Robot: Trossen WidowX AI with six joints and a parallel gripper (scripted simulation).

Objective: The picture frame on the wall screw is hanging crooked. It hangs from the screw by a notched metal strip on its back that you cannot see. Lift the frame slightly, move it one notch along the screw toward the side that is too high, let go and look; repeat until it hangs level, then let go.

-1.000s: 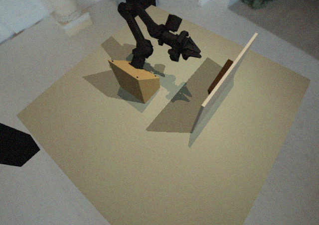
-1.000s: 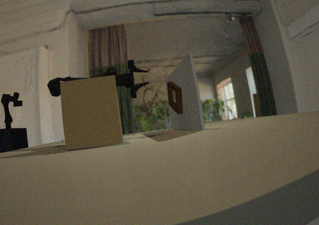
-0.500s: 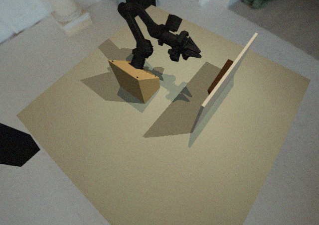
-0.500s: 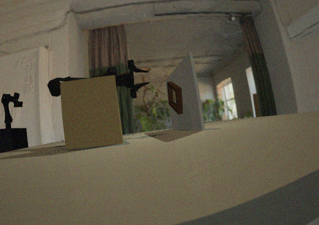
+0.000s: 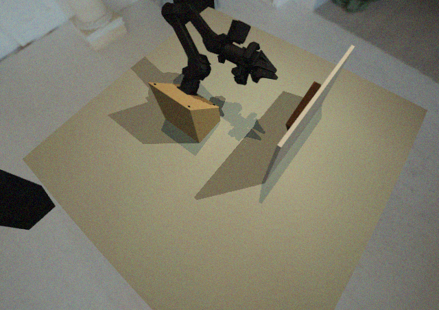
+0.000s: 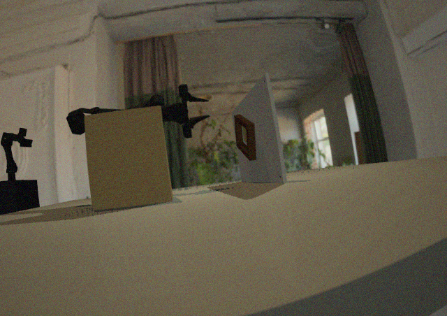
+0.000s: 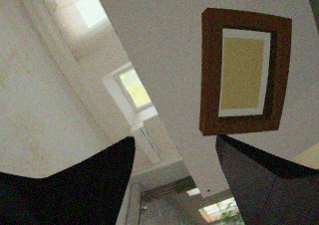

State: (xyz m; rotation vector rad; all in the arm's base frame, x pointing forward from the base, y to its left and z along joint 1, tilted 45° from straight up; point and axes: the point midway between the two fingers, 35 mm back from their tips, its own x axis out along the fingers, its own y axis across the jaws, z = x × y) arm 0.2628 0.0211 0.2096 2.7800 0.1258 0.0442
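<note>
Right now my gripper tip is 130 mm short of the brown picture frame, 30 mm to the right of it and 110 mm above it. Also, from my gripper tip: white wall panel (140 mm ahead, 10 mm to the left, 130 mm below).
</note>
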